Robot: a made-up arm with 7 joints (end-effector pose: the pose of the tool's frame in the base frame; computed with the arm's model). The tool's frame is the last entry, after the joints.
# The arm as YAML. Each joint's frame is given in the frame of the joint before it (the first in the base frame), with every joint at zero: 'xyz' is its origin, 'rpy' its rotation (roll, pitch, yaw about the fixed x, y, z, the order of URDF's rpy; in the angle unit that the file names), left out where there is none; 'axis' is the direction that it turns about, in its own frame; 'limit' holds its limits. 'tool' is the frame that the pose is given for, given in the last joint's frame.
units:
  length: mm
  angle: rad
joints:
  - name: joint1
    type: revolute
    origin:
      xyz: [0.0, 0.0, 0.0]
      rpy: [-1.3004, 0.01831, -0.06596]
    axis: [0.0, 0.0, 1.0]
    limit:
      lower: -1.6
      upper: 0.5
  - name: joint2
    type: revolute
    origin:
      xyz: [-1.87, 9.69, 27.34]
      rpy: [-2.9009, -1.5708, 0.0]
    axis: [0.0, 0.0, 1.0]
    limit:
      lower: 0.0
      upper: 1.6
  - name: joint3
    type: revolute
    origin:
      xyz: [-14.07, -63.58, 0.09]
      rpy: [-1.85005, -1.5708, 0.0]
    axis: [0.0, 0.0, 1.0]
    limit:
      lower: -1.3
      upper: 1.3
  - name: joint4
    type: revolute
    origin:
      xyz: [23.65, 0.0, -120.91]
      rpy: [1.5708, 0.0, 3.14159]
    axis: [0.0, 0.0, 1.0]
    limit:
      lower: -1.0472
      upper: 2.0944
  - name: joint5
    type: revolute
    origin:
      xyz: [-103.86, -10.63, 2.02]
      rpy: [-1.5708, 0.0, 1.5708]
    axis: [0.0, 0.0, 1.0]
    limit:
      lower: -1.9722
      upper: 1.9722
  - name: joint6
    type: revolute
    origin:
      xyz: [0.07, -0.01, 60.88]
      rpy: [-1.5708, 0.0, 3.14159]
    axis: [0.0, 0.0, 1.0]
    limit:
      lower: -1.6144
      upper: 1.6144
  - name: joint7
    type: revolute
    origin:
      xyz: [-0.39, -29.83, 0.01]
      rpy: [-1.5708, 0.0, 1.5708]
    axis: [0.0, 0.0, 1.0]
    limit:
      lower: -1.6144
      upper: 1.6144
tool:
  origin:
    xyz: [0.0, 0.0, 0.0]
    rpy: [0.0, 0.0, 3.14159]
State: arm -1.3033 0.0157 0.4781 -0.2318 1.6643 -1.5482 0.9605
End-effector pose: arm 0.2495 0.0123 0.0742 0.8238 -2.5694 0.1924
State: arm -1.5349 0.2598 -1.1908 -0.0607 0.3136 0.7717 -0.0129
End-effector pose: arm 0.2146 -0.1814 -0.0235 1.3765 -0.6900 -0.5980
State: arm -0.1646 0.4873 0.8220 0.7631 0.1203 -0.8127 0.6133
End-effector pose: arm 0.1058 0.2759 -0.2254 0.5491 -0.3024 1.2443
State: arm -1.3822 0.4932 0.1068 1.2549 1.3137 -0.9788 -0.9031
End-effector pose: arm 0.3684 0.0877 -0.0585 1.6888 0.1240 -1.3427
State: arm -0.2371 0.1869 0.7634 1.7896 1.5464 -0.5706 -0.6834
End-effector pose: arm -0.0128 0.0702 -0.3694 -0.0133 1.2649 -1.3860
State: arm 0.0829 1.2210 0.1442 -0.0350 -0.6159 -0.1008 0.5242
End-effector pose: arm 0.1901 0.2229 -0.0959 0.6189 -0.0712 0.4584
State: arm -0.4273 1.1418 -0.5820 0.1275 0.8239 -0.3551 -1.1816
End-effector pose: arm 0.2248 0.1478 -0.1687 1.8991 1.0204 -1.6615
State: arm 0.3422 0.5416 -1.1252 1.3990 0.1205 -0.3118 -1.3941
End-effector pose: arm -0.1849 0.1800 -0.2982 -0.5901 2.3251 -1.9207
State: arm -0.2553 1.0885 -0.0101 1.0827 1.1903 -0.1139 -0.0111
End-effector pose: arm 0.1306 0.3404 -0.1721 2.0110 1.2002 -0.2404
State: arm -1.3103 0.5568 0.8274 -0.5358 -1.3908 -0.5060 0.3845
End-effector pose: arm 0.1220 0.1687 0.1250 -1.4006 -2.0294 -0.2431
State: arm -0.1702 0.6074 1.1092 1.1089 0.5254 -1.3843 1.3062
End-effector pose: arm 0.0570 0.2955 -0.2243 0.6077 -0.8387 1.6661
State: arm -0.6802 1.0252 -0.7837 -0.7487 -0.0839 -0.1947 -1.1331
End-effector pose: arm 0.1635 -0.0100 -0.0698 1.1498 -0.4035 -2.1584
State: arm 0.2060 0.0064 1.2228 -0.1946 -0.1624 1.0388 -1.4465
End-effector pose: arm -0.0271 0.2311 -0.1956 -0.8971 0.4587 -0.0583
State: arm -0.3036 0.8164 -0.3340 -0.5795 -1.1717 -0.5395 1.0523
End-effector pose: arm 0.1892 0.0469 -0.0833 -0.8248 -0.1739 0.3702
